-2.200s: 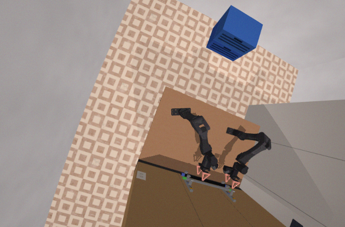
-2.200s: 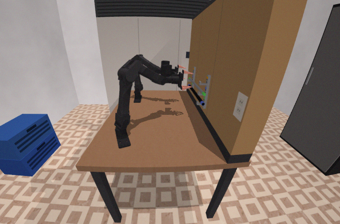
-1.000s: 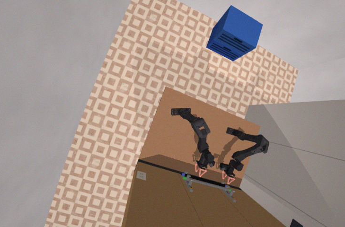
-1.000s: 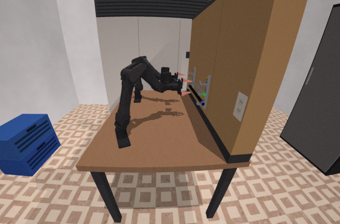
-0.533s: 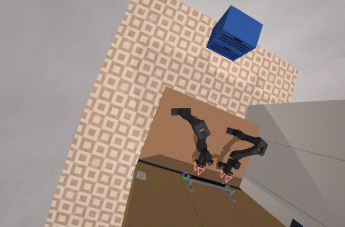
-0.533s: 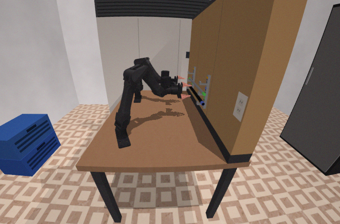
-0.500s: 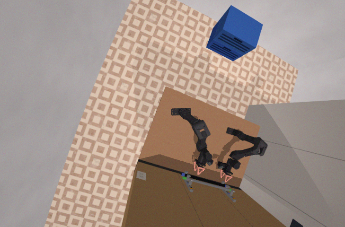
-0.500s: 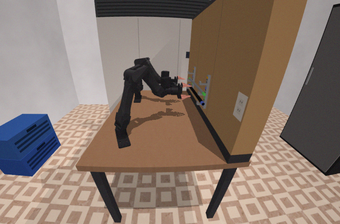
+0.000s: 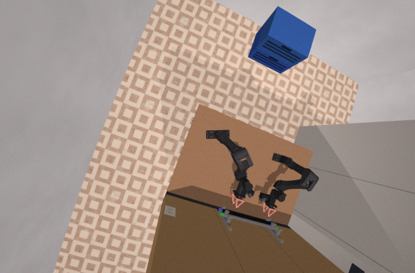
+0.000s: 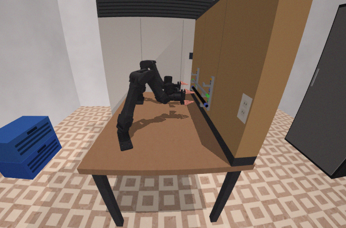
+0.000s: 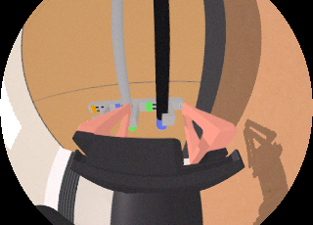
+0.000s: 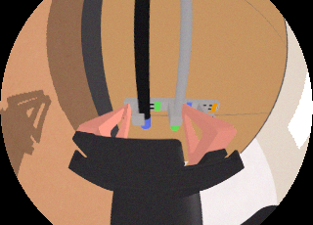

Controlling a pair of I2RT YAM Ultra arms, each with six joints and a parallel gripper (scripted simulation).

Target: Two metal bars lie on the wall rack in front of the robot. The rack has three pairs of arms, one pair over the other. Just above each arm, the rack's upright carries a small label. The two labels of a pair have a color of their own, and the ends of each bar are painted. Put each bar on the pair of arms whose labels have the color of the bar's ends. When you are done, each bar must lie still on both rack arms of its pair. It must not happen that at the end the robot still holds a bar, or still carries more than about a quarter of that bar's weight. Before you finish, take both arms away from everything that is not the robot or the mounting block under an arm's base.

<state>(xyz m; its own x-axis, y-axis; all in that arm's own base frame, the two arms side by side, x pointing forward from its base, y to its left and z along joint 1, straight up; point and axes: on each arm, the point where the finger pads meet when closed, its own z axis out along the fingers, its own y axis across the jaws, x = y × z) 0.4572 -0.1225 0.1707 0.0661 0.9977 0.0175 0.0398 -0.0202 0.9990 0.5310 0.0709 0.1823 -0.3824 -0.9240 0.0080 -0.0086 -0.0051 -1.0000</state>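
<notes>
The black bar lies 15 cm to the left of my right hand, 8 cm ahead of it and 3 cm below it. Also, from my right hand: brown wall panel (24 cm above, 18 cm ahead, 10 cm to the left); then black baseboard (15 cm below, 12 cm ahead, 10 cm to the left).
The black bar is 140 mm to the right of my left hand, 80 mm ahead of it and 10 mm below it. From my left hand the other things lie so: brown wall panel: 250 mm above, 190 mm to the right, 180 mm ahead; then black baseboard: 190 mm to the right, 140 mm below, 120 mm ahead.
</notes>
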